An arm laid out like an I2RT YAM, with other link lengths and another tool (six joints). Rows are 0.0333 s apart.
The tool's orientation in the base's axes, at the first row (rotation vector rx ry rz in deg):
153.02 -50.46 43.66
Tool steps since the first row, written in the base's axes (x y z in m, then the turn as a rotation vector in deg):
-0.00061 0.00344 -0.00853 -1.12 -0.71 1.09
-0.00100 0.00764 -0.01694 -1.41 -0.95 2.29
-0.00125 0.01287 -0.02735 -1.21 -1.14 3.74
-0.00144 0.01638 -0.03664 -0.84 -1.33 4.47
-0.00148 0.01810 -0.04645 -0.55 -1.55 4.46
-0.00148 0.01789 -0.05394 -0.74 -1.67 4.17
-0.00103 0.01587 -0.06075 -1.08 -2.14 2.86
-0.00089 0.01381 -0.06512 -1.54 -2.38 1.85
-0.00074 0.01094 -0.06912 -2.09 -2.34 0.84
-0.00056 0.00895 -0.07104 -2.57 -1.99 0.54
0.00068 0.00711 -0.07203 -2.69 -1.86 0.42
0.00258 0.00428 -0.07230 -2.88 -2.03 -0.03
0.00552 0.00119 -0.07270 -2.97 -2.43 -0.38
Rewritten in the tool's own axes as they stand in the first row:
-0.00672 -0.00280 0.00566 0.17 1.30 -1.11
-0.01359 -0.00632 0.01103 0.74 1.73 -2.15
-0.02195 -0.01086 0.01777 1.75 1.83 -3.21
-0.02882 -0.01400 0.02421 2.49 1.79 -3.61
-0.03500 -0.01585 0.03180 2.80 1.79 -3.40
-0.03895 -0.01606 0.03816 2.57 1.99 -3.19
-0.04135 -0.01508 0.04479 1.85 2.50 -2.06
-0.04262 -0.01375 0.04926 1.11 2.92 -1.31
-0.04328 -0.01177 0.05372 0.17 3.17 -0.70
-0.04322 -0.01040 0.05613 -0.50 3.16 -0.77
-0.04201 -0.00974 0.05813 -0.71 3.13 -0.77
-0.03948 -0.00866 0.06016 -1.00 3.36 -0.40
-0.03618 -0.00801 0.06280 -1.05 3.71 0.00

